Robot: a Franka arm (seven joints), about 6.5 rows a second.
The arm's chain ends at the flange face. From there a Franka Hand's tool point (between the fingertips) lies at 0.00 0.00 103.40 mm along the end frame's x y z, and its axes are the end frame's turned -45 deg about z.
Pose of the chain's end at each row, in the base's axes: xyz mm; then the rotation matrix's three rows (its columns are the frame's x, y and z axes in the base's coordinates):
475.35 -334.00 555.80; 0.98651 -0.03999 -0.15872; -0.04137 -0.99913 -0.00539; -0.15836 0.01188 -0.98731
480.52 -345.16 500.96; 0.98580 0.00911 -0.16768; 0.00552 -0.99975 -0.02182; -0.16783 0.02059 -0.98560
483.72 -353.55 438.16; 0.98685 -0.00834 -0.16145; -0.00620 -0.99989 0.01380; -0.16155 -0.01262 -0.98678
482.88 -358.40 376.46; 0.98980 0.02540 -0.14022; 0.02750 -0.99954 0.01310; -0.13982 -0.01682 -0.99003
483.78 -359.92 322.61; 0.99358 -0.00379 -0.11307; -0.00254 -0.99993 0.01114; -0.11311 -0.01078 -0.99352
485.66 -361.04 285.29; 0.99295 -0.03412 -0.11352; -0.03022 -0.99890 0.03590; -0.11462 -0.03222 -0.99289
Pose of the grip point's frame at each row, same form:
458.94 -334.56 453.71; 0.72585 0.66929 -0.15872; 0.67724 -0.73574 -0.00539; -0.12038 -0.10358 -0.98731
463.18 -347.42 399.05; 0.69062 0.70351 -0.16768; 0.71083 -0.70303 -0.02182; -0.13323 -0.10411 -0.98560
467.03 -352.12 336.13; 0.70371 0.69191 -0.16145; 0.70264 -0.71141 0.01380; -0.10531 -0.12316 -0.98678
468.38 -357.05 274.09; 0.68193 0.71785 -0.14022; 0.72623 -0.68734 0.01310; -0.08697 -0.11076 -0.99003
472.09 -358.77 219.88; 0.70525 0.69989 -0.11307; 0.70526 -0.70885 0.01114; -0.07236 -0.08760 -0.99352
473.92 -357.33 182.63; 0.72625 0.67800 -0.11352; 0.68496 -0.72770 0.03590; -0.05827 -0.10383 -0.99289

